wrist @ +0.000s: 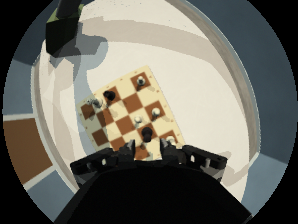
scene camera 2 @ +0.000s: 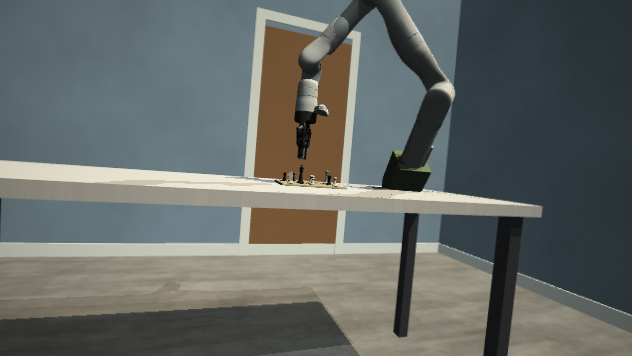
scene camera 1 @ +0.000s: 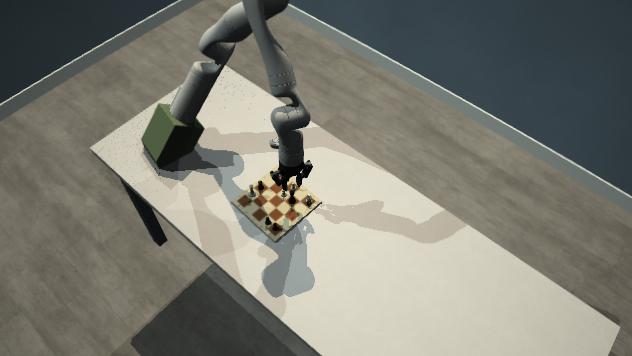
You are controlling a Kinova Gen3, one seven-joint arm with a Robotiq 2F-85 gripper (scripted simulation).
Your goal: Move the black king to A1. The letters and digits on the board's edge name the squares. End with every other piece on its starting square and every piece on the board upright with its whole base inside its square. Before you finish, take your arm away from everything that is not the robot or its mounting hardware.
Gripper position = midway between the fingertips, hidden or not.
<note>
I see my gripper (wrist: 147, 145) and a chessboard (scene camera 1: 268, 202).
The chessboard is seen too in the wrist view (wrist: 113, 124).
</note>
